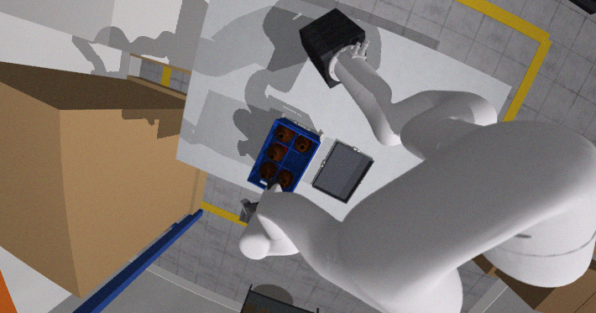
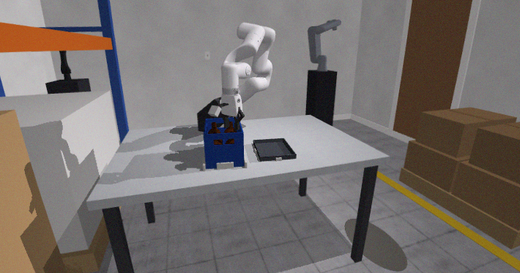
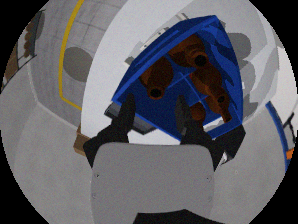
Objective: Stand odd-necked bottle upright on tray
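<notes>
The blue crate is 11 cm below my hand, 9 cm behind it and 3 cm to the right of it. Also, from my hand: dark tray (24 cm to the left, 19 cm below, 10 cm behind); then glass bottle (19 cm behind, 11 cm below, 7 cm to the right).
</notes>
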